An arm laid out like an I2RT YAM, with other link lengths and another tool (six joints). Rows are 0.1 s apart.
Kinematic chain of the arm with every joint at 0, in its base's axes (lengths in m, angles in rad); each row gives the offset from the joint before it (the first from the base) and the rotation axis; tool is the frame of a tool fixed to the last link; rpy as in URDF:
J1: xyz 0 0 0.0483 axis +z
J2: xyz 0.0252 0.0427 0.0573 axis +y
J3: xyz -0.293 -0.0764 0 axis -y
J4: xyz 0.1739 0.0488 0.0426 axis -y
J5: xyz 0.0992 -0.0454 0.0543 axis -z
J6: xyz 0.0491 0 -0.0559 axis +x
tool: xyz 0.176 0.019 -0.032 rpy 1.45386 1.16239 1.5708
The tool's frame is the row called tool.
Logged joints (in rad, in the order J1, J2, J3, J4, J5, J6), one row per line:
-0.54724 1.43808 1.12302 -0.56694 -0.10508 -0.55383
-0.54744 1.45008 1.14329 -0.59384 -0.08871 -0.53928
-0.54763 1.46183 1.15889 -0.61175 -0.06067 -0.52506
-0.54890 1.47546 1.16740 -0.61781 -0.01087 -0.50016
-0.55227 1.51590 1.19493 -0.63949 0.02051 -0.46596
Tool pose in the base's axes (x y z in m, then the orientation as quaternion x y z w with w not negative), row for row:
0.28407 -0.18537 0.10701 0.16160 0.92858 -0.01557 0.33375
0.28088 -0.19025 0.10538 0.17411 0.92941 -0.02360 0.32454
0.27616 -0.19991 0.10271 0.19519 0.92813 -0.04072 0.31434
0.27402 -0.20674 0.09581 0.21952 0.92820 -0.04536 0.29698
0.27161 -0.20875 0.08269 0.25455 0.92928 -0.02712 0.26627
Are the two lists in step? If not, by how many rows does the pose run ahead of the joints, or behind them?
The pose runs 1 row ahead of the joints: the pose in row i belongs to the joints in row i + 1.
